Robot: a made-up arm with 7 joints. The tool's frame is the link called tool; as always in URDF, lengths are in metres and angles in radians. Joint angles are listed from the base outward. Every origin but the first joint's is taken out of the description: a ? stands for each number. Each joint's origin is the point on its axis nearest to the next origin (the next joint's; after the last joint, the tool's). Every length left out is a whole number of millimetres.
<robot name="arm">
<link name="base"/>
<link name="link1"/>
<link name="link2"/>
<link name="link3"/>
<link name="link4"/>
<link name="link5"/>
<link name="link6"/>
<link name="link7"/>
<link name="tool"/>
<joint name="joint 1" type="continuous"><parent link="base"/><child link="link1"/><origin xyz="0.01 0 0.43" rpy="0 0 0"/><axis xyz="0 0 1"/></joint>
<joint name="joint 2" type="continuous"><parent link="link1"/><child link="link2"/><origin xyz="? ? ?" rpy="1.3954 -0.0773 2.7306"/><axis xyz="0 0 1"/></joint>
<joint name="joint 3" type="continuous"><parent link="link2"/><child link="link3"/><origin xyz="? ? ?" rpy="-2.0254 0.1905 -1.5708"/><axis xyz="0 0 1"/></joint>
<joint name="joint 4" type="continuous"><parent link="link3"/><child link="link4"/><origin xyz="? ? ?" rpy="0.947 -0.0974 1.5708"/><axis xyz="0 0 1"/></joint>
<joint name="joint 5" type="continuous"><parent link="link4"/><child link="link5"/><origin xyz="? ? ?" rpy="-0.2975 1.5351 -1.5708"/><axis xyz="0 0 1"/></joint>
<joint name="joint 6" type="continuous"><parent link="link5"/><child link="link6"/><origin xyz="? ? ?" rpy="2.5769 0.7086 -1.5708"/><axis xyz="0 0 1"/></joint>
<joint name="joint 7" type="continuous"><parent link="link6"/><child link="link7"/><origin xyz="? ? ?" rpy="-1.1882 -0.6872 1.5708"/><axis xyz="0 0 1"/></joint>
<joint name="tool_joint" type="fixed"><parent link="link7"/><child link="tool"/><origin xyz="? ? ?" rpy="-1.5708 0 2.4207"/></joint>
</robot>
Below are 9 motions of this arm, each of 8 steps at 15 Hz.
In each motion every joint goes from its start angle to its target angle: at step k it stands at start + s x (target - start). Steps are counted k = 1, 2, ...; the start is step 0. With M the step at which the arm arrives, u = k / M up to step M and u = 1 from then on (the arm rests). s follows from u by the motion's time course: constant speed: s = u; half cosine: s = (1 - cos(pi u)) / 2; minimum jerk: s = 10 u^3 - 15 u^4 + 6 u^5.
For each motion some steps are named. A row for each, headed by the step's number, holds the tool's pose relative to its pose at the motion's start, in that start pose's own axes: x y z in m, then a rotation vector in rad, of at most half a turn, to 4 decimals.
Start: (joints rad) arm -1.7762 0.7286 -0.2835 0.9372 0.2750 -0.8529 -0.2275
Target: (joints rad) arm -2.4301 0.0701 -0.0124 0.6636 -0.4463 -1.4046 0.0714
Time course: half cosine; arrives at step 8
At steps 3, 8:
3: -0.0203 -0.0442 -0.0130 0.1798 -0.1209 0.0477
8: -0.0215 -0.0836 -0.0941 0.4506 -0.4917 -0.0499

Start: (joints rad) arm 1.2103 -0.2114 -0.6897 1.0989 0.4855 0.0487 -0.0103
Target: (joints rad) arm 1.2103 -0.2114 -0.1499 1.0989 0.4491 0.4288 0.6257
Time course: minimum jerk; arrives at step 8
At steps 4, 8:
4: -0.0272 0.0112 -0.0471 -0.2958 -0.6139 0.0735
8: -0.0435 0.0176 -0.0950 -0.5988 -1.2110 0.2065

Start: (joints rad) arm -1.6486 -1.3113 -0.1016 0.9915 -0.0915 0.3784 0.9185
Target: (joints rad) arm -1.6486 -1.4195 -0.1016 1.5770 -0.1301 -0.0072 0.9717
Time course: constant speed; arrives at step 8
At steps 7, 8:
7: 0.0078 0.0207 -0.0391 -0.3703 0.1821 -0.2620
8: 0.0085 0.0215 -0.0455 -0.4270 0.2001 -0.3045

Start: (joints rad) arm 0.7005 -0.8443 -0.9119 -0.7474 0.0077 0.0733 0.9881
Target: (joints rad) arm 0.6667 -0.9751 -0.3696 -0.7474 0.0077 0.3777 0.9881
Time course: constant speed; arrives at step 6
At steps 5, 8:
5: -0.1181 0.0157 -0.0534 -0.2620 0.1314 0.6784
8: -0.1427 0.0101 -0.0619 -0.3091 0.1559 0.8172

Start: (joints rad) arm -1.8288 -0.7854 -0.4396 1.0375 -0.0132 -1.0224 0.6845
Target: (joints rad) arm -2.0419 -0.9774 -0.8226 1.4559 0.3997 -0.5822 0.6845
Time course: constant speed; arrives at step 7
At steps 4, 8:
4: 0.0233 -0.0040 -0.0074 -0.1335 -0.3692 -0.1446
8: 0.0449 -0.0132 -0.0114 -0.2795 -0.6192 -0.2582

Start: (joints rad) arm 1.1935 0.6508 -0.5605 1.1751 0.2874 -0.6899 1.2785
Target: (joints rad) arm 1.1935 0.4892 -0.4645 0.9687 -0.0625 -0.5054 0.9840
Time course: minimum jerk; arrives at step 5
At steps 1, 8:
1: -0.0023 -0.0013 0.0025 0.0110 0.0220 0.0208
8: -0.0447 -0.0316 0.0417 0.1492 0.3192 0.4175

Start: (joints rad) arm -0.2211 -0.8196 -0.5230 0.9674 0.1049 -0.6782 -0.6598
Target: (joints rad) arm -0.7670 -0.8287 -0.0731 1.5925 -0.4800 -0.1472 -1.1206
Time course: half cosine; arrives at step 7
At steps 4, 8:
4: 0.0934 0.0018 -0.0845 -0.3907 -0.1638 -1.0651
8: 0.1563 -0.0308 -0.0984 -0.2684 -0.1612 -1.8295

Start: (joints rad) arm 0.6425 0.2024 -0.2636 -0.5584 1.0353 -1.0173 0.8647
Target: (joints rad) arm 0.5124 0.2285 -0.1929 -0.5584 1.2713 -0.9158 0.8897
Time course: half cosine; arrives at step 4
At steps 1, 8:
1: -0.0013 -0.0015 0.0002 0.0206 -0.0398 -0.0004
8: -0.0080 -0.0101 0.0007 0.1398 -0.2710 -0.0119

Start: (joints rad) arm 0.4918 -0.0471 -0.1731 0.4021 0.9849 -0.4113 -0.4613
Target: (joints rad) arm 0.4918 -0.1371 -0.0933 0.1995 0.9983 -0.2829 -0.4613
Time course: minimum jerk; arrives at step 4
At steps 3, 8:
3: -0.0251 -0.0224 -0.0119 -0.0657 0.0393 0.1050
8: -0.0277 -0.0252 -0.0133 -0.0742 0.0434 0.1171

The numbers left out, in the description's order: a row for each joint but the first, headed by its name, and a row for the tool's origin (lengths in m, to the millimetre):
joint 2: 0.067 -0.16 0
joint 3: 0.061 0.012 0
joint 4: -0.125 -0.108 0
joint 5: -0.049 0.051 0
joint 6: -0.039 0.01 0
joint 7: 0.057 -0.015 0
tool: 0.02 0.023 0

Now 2 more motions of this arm.
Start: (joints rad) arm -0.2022 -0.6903 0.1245 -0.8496 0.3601 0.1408 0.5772
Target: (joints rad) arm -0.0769 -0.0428 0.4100 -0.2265 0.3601 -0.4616 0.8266
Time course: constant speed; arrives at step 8
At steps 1, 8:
1: 0.0168 0.0021 0.0002 0.0004 0.0393 -0.0850
8: 0.1069 -0.0082 -0.0183 -0.1032 0.2729 -0.5513

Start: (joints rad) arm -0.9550 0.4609 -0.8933 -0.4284 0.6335 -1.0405 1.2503
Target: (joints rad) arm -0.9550 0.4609 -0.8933 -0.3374 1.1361 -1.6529 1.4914
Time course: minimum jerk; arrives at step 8
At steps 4, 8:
4: 0.0133 -0.0149 0.0018 0.1454 -0.1937 -0.4594
8: 0.0166 -0.0379 0.0014 0.3118 -0.3493 -0.9160

